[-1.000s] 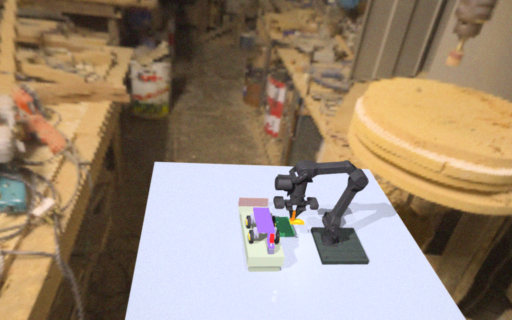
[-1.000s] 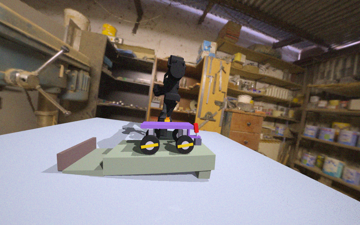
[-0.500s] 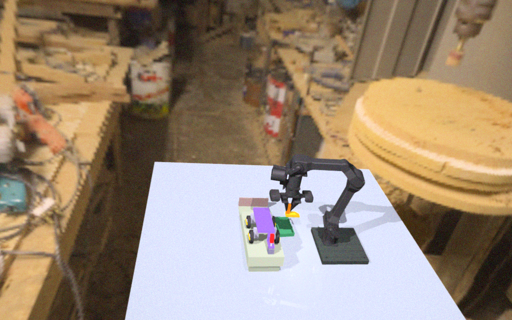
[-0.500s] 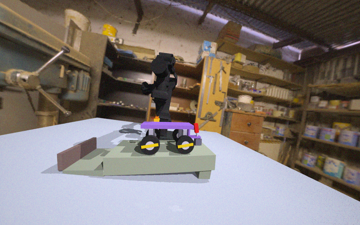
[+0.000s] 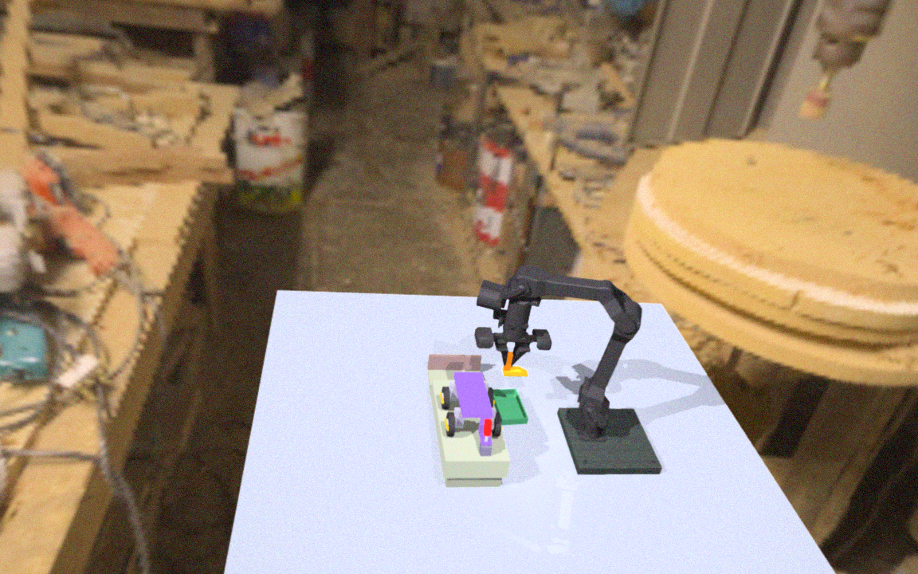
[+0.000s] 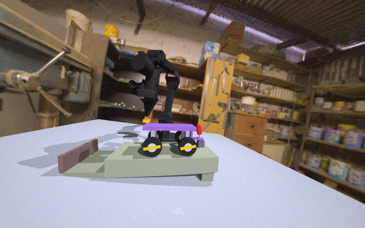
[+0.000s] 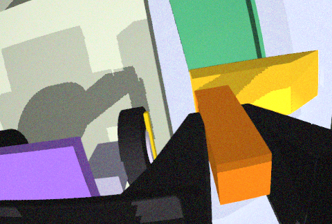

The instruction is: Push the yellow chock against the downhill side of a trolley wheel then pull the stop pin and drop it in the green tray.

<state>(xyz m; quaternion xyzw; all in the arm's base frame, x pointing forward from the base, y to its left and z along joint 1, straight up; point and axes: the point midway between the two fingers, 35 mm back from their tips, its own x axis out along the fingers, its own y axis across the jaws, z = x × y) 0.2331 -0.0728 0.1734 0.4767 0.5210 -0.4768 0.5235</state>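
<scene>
My gripper tip is 22 cm to the right of the red-headed stop pin, 6 cm short of it and 4 cm above it. From my gripper tip the other things lie so: yellow chock (2 cm behind, 1 cm below); then purple trolley (11 cm to the left, 9 cm ahead, 5 cm below); then green tray (17 cm below, 3 cm behind, 2 cm to the right).
</scene>
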